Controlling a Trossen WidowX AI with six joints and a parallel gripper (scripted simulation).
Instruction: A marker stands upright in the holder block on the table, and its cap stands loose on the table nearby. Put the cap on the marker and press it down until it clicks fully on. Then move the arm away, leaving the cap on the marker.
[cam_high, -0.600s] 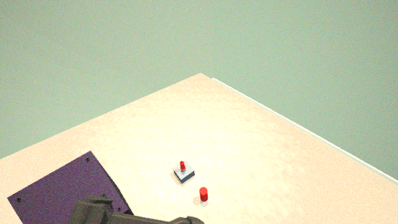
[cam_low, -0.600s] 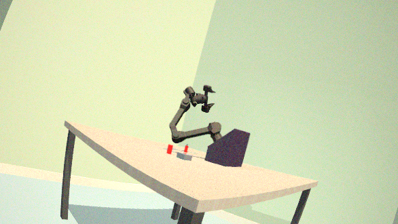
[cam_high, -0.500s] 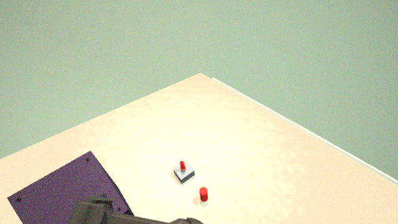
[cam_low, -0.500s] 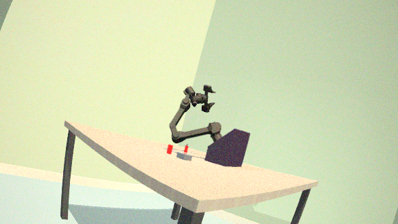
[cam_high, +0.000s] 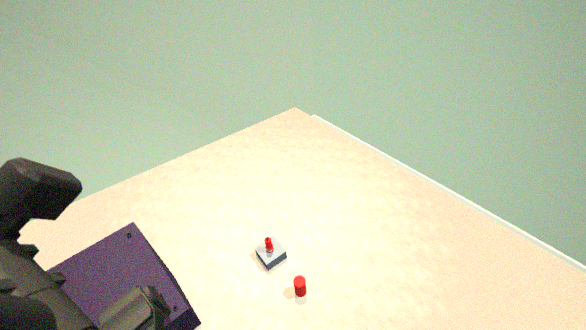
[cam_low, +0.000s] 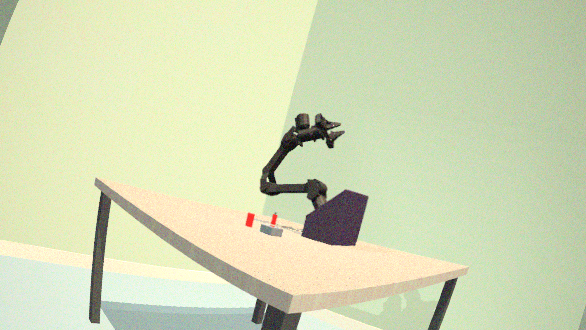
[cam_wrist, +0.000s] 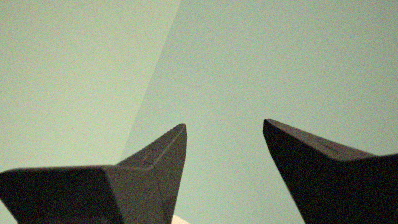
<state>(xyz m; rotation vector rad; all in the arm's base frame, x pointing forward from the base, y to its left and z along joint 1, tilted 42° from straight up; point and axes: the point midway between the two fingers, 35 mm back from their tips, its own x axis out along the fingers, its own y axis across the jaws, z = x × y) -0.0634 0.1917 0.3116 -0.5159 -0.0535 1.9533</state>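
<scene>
The red cap lies 48 cm below my gripper tip, 34 cm ahead of it and 8 cm to the right of it. Also, from my gripper tip: holder block: 49 cm below, 33 cm ahead, 5 cm to the left.
</scene>
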